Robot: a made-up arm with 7 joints.
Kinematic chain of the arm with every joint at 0, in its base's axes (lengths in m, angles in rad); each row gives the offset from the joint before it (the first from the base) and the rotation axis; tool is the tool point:
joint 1: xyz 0 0 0.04 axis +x
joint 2: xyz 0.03 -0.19 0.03 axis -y
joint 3: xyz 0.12 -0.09 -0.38 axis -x
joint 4: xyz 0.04 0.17 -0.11 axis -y
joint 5: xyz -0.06 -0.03 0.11 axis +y
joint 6: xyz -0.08 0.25 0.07 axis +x
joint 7: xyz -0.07 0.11 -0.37 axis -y
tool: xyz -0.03 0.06 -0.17
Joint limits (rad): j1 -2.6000..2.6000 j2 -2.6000..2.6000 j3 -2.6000..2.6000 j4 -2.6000..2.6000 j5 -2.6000..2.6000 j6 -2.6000..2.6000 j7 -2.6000..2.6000
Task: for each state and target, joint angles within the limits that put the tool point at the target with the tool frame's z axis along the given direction. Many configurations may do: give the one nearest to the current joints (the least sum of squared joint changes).
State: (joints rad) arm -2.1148 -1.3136 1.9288 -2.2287 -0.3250 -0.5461 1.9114
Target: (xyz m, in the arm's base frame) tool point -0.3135 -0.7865 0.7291 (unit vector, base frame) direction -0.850 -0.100 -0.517
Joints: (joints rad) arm -1.5861 -0.5560 2.0811 -2.0363 -0.4778 0.3013 2.3406
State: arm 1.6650 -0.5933 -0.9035 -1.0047 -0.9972 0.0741 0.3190
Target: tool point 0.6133 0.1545 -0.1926 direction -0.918 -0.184 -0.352
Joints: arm 2.2209 -0.8758 -1.9645 -0.6608 -1.5632 0.3985 0.2734
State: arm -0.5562 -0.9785 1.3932 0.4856 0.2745 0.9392 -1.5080
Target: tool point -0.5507 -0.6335 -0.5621 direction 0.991 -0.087 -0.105
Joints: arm -1.0198 -0.3314 0.9441 0.3671 0.2841 1.0887 -1.4161
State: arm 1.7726 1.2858 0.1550 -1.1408 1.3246 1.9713 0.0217
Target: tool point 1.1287 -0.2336 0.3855 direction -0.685 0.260 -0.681
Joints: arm 1.6367 1.1005 0.1502 -1.3140 1.4458 2.2034 -0.3207
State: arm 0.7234 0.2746 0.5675 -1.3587 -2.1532 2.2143 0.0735
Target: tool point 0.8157 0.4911 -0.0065 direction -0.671 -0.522 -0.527
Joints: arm 0.5192 0.8342 1.1936 -1.9609 -1.7831 2.3777 0.5172
